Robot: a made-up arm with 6 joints. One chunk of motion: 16 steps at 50 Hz.
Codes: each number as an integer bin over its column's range. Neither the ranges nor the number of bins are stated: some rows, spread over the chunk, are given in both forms.
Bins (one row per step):
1: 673 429 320 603 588 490
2: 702 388 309 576 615 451
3: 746 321 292 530 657 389
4: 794 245 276 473 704 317
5: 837 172 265 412 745 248
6: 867 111 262 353 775 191
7: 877 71 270 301 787 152
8: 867 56 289 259 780 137
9: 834 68 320 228 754 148
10: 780 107 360 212 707 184
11: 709 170 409 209 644 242
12: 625 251 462 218 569 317
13: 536 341 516 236 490 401
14: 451 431 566 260 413 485
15: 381 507 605 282 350 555
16: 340 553 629 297 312 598
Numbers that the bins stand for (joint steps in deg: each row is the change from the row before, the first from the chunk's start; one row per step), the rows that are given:
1: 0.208 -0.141 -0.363 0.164 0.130 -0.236
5: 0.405 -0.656 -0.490 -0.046 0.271 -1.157
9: 0.402 -0.864 -0.363 -0.249 0.279 -1.537
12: 0.151 -0.497 -0.036 -0.260 0.113 -0.894
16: -0.192 0.107 0.348 -0.173 -0.119 0.175
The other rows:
2: 0.243 -0.223 -0.389 0.134 0.154 -0.384
3: 0.296 -0.357 -0.428 0.084 0.192 -0.620
4: 0.354 -0.510 -0.465 0.021 0.234 -0.894
6: 0.441 -0.778 -0.497 -0.111 0.298 -1.373
7: 0.453 -0.858 -0.478 -0.169 0.309 -1.522
8: 0.441 -0.888 -0.435 -0.215 0.303 -1.579
10: 0.337 -0.786 -0.271 -0.267 0.237 -1.400
11: 0.252 -0.660 -0.158 -0.270 0.180 -1.179
13: 0.044 -0.317 0.088 -0.240 0.041 -0.575
14: -0.058 -0.137 0.203 -0.214 -0.028 -0.255
15: -0.142 0.015 0.293 -0.189 -0.085 0.011

